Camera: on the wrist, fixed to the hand. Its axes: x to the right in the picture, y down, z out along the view.
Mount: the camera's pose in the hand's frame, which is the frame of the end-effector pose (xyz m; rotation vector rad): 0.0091 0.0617 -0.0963 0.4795 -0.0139 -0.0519
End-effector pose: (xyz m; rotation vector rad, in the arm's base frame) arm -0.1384 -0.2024 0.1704 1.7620 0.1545 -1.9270
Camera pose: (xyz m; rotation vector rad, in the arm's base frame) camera -0.0249 -0.2177 0.1634 2.0547 -0.2949 -2.1399
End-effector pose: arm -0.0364 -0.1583 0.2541 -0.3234 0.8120 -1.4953
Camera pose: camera -0.0538 -0.1337 0.1434 0.0046 0.4149 -1.6800
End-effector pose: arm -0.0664 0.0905 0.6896 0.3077 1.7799 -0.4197
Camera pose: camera -0.1268 0.1880 0.6941 0.5922 1.6601 -0.8856
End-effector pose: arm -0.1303 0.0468 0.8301 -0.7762 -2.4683 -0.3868
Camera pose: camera -0.0622 0.0605 0.9214 -0.5127 -2.4502 0.1927
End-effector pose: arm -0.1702 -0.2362 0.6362 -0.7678 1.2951 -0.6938
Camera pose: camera -0.2626 -0.2182 0.5707 -0.4135 1.0393 -0.9926
